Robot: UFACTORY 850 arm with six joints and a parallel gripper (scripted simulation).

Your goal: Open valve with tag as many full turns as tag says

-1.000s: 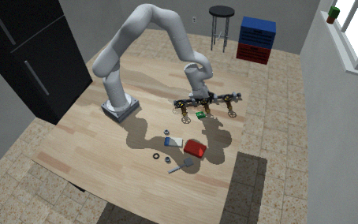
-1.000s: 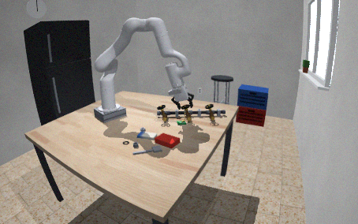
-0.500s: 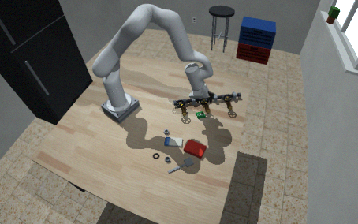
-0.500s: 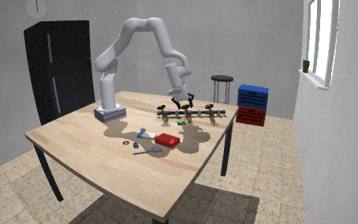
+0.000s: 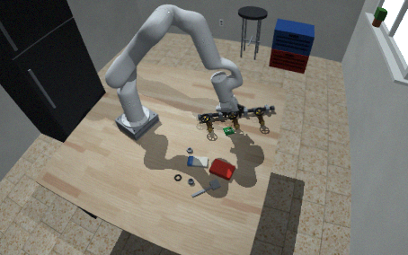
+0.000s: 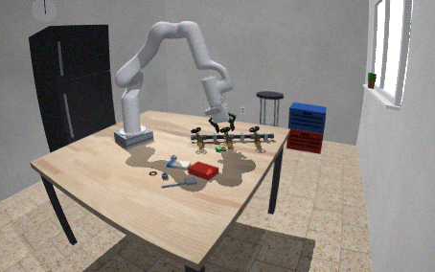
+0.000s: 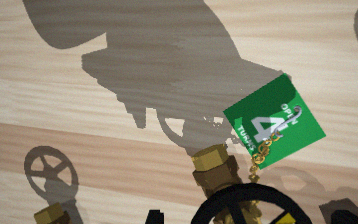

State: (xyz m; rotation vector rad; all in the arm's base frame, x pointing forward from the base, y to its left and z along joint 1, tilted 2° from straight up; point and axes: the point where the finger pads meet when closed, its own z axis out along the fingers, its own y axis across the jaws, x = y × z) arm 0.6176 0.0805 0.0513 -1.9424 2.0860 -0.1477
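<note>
Now: the green tag 100 mm below my hand, 50 mm to the right of it and 30 mm behind it. Round my hand: grey scraper (440 mm to the right, 100 mm below, 60 mm behind); red box (330 mm to the right, 90 mm below, 10 mm behind); white block (300 mm to the right, 150 mm behind, 100 mm below).
</note>
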